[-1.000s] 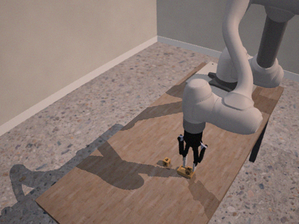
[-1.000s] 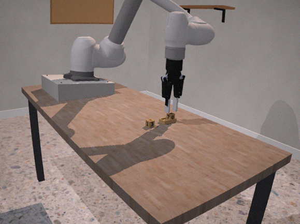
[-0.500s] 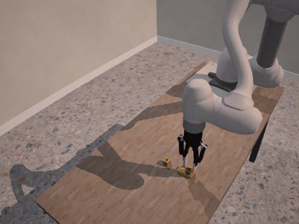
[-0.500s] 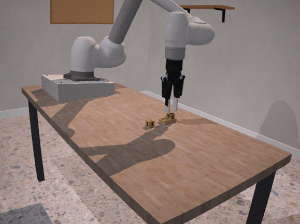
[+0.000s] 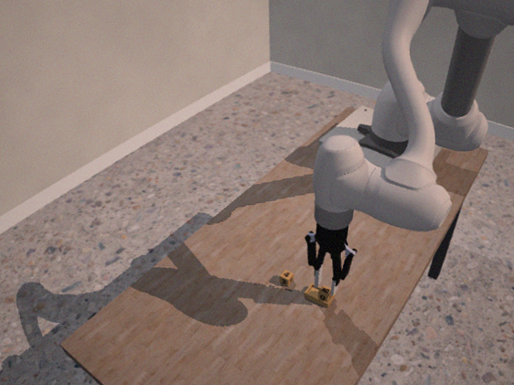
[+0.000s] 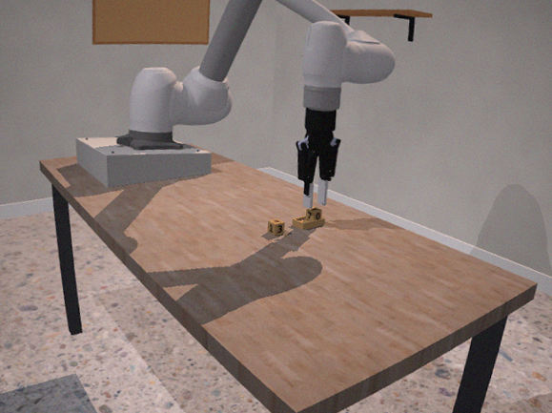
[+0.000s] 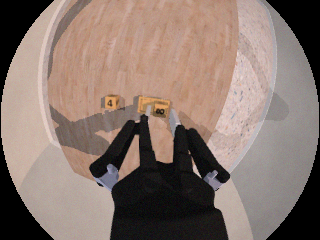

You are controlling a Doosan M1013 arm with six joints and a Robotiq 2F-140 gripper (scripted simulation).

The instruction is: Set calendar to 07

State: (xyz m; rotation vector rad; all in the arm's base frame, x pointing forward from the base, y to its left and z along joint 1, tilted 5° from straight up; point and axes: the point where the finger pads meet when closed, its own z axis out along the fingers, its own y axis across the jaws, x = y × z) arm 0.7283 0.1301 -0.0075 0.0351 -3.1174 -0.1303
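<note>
Now: hand 70 mm above the tray and 20 mm to the left of it.
</note>
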